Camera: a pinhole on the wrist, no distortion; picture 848 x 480 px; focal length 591.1 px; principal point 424.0 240.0 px. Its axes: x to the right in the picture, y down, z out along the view. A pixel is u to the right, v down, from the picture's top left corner.
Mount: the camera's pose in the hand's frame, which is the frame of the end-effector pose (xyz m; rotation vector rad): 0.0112 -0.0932 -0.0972 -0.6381 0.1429 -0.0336
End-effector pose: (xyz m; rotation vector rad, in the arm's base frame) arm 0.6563 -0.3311 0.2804 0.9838 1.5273 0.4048
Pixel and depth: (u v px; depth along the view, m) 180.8 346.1 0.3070
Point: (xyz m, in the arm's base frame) 0.8214 -0.3385 0.4008
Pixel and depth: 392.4 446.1 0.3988
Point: 0.8790 -0.1865 0.4083
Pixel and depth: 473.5 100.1 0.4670
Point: 1.0093 -0.2803 0.1966
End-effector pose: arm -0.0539 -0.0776 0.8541 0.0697 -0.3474 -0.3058
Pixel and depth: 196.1 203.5 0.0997
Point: -0.0720 -0.1082 0.8366
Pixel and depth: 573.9 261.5 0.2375
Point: 0.0266 -0.0637 0.9679
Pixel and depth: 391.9 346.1 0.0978
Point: -0.0320 -0.1031 0.8304
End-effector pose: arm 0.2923 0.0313 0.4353 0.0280 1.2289 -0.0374
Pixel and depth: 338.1 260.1 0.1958
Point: 0.3516 0.0588 0.4443
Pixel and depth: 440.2 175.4 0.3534
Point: 0.5131 0.1057 0.4364
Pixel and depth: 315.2 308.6 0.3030
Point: 0.4187 0.1442 0.4797
